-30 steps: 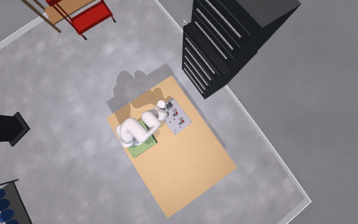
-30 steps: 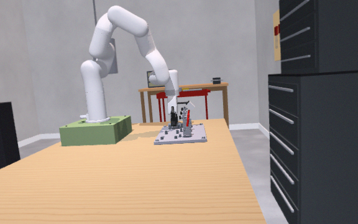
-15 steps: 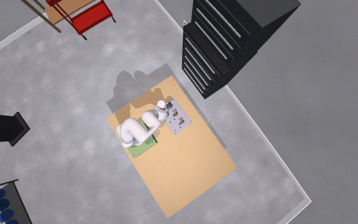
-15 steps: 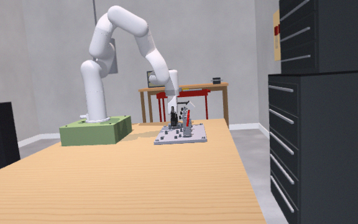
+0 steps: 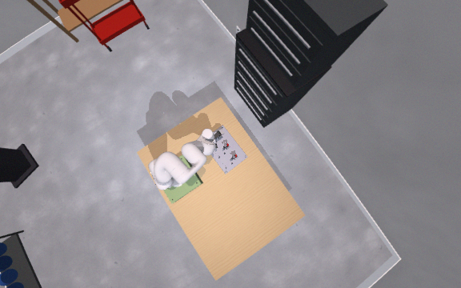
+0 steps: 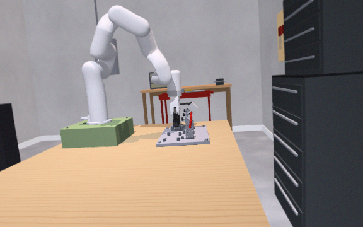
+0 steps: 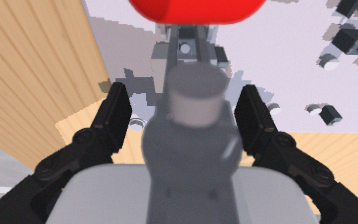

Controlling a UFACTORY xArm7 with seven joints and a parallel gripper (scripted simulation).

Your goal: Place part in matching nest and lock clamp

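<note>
My gripper is now 2 cm above the grey part. Also, from my hand: grey fixture plate 3 cm ahead, 12 cm to the right, 4 cm below.
</note>
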